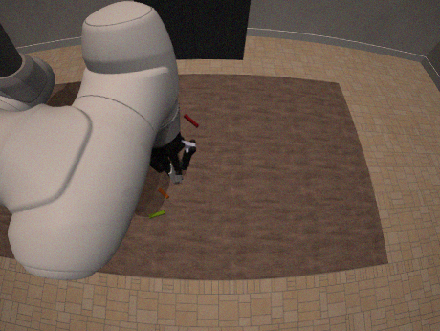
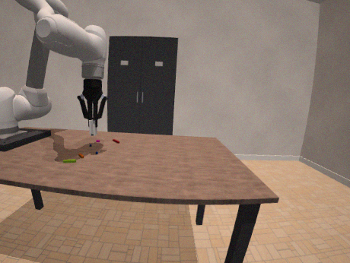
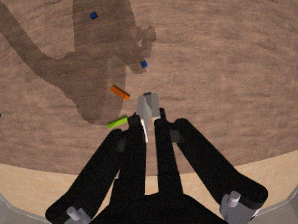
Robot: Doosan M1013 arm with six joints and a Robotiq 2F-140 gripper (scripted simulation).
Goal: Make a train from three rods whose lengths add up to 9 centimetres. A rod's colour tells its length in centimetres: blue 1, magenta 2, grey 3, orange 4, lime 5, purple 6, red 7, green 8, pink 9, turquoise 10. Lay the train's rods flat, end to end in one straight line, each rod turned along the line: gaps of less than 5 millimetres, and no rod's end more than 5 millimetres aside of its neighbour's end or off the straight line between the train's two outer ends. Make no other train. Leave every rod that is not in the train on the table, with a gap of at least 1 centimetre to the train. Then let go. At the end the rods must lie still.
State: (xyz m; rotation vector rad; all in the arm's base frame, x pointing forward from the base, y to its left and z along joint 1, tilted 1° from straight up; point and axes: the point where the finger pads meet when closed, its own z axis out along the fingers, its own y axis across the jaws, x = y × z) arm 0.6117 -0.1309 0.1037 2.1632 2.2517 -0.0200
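Right now the orange rod is 60 mm behind my hand, 10 mm to the right of it and 130 mm below it. From my hand the other things lie so: grey rod 30 mm below; then magenta rod 70 mm behind, 240 mm to the left, 130 mm below; then lime rod 80 mm behind, 80 mm to the right, 130 mm below.
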